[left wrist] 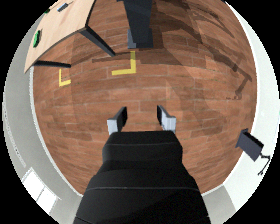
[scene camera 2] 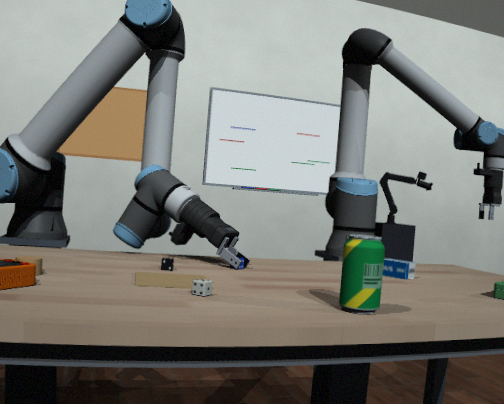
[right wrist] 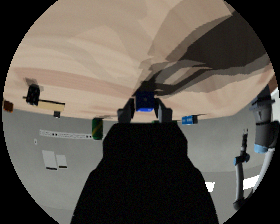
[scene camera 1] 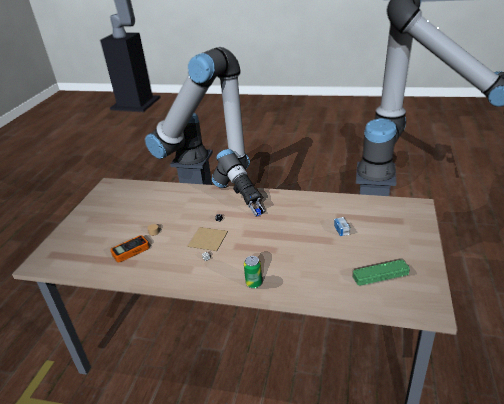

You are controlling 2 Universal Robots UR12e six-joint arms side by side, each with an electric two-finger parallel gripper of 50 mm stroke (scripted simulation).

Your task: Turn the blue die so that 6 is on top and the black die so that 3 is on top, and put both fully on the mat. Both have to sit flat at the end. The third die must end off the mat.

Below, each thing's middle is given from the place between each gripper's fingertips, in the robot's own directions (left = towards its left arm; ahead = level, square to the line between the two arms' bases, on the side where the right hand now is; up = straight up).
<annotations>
The tan mat (scene camera 2: 147, 279) lies 230 mm ahead of my right hand (scene camera 2: 243, 264), 170 mm to the right of it and 20 mm below it.
</annotations>
